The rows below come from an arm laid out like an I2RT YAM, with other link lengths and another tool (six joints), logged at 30 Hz.
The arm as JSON. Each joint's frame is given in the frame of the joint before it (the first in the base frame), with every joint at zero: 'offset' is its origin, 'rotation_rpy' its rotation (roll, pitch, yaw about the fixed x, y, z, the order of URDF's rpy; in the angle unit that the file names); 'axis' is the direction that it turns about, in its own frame. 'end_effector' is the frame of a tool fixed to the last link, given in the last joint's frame.
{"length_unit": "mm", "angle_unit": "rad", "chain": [
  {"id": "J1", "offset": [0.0, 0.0, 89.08], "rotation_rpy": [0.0, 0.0, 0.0], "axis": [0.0, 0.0, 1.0]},
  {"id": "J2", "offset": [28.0, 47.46, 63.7], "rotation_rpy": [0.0, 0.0, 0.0], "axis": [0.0, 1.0, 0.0]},
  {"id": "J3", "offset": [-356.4, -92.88, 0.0], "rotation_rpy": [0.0, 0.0, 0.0], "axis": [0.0, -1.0, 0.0]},
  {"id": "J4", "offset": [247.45, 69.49, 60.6], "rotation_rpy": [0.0, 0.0, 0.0], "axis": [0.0, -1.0, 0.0]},
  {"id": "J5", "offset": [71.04, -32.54, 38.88], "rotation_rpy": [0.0, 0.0, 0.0], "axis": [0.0, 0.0, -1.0]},
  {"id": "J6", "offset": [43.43, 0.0, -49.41], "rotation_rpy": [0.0, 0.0, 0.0], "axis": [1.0, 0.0, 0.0]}
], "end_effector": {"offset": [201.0, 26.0, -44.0], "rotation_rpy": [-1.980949, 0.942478, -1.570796]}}
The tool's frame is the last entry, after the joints.
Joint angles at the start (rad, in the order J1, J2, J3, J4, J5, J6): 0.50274, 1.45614, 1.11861, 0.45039, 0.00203, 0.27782
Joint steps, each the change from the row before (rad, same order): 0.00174, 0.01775, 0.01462, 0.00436, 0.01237, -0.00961; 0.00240, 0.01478, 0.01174, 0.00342, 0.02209, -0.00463; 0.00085, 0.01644, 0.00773, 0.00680, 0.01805, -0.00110; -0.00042, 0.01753, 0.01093, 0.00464, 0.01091, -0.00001; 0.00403, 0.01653, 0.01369, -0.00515, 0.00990, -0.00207; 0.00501, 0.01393, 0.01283, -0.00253, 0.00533, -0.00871; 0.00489, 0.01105, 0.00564, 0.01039, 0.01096, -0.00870; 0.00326, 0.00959, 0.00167, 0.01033, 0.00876, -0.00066; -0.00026, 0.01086, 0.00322, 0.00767, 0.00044, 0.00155; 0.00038, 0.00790, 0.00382, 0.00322, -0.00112, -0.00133; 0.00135, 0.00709, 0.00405, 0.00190, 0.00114, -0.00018; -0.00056, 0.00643, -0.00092, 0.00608, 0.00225, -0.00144; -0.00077, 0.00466, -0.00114, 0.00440, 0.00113, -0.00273
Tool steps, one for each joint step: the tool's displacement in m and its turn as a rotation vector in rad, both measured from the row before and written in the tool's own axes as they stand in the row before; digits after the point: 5 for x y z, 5 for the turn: 0.00155, -0.00443, 0.00528, 0.01040, 0.00609, -0.00761; 0.00232, -0.00555, 0.00391, 0.01856, 0.00782, -0.00134; 0.00419, -0.00457, 0.00440, 0.01539, 0.00771, 0.00216; 0.00337, -0.00383, 0.00505, 0.00988, 0.00546, 0.00218; 0.00340, -0.00077, 0.00563, 0.00263, 0.00967, 0.00180; 0.00137, 0.00032, 0.00518, -0.00101, 0.00663, -0.00638; 0.00030, -0.00124, 0.00376, 0.00749, 0.00099, -0.00805; 0.00143, -0.00066, 0.00314, 0.00600, -0.00007, -0.00013; 0.00205, -0.00046, 0.00349, 0.00066, -0.00040, 0.00149; 0.00129, 0.00021, 0.00273, -0.00171, 0.00076, -0.00117; 0.00106, 0.00027, 0.00252, -0.00062, 0.00097, 0.00025; 0.00268, -0.00050, 0.00179, 0.00213, 0.00269, -0.00061; 0.00231, -0.00036, 0.00123, 0.00123, 0.00301, -0.00191
